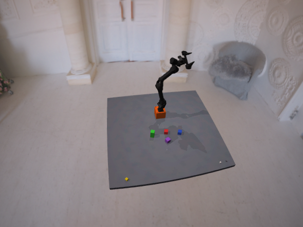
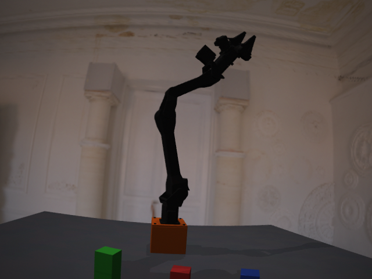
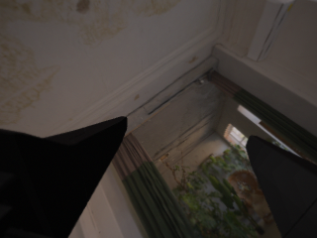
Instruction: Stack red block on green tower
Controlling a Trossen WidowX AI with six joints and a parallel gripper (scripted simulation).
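Now: the red block 80 cm below my gripper tip, 25 cm to the right of it and 19 cm ahead of it. Also, from my gripper tip: blue block (80 cm below, 23 cm ahead, 11 cm to the right); then purple block (80 cm below, 31 cm ahead, 27 cm to the right); then small yellow block (81 cm below, 76 cm to the right, 67 cm ahead).
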